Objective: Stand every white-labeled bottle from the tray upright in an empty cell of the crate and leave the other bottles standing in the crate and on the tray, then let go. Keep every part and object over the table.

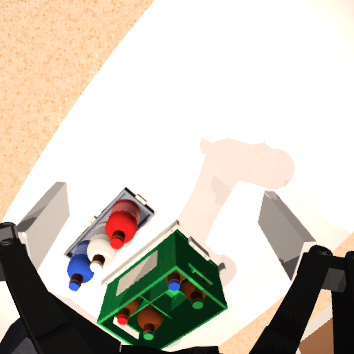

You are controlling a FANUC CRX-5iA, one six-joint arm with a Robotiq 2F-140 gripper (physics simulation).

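Places are measured from the arm's base along level axes (x back, y right, z up), in metres.
Where they show: gripper, fingertip midpoint: (165, 203).
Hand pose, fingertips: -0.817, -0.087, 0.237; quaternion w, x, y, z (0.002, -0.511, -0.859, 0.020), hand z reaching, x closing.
Things, the pixels of their top centre, and the offset from my fingertips, as dx, dy, dz. "spot": a spot on its surface instead. Level surfaces: height alone.
- white-labeled bottle, top centre: (95, 267) +0.349, +0.023, -0.322
- grey tray, surface spot: (146, 218) spot: +0.246, +0.088, -0.460
- red bottle, top centre: (115, 243) +0.265, +0.034, -0.322
- blue bottle, top centre: (73, 286) +0.434, +0.002, -0.322
- green crate, top centre: (160, 317) +0.392, +0.220, -0.306
- blue-capped bottle, top centre: (173, 286) +0.298, +0.200, -0.319
- red-capped bottle, top centre: (121, 321) +0.469, +0.152, -0.319
- white table top, surface height: dz -0.482
A white-labeled bottle (102, 247) with a white cap stands in the middle of the grey tray (146, 218), between a red bottle (122, 223) and a blue bottle (80, 267). The green crate (207, 270) stands beside the tray. It holds a blue-capped bottle (174, 284), a red-capped bottle (124, 316) and two green-capped bottles, one (149, 320) near the front and one (197, 298) at the right; some cells look empty. My gripper (165, 203) is wide open with nothing between its fingers, high above the tray and crate. The bottom of the crate is partly hidden by the gripper body.
The white table top (190, 75) lies under the crate and tray, with the arm's shadow across it. Its edge runs diagonally at the upper left, with speckled tan floor (50, 60) beyond. A brown surface (320, 337) shows at the lower right.
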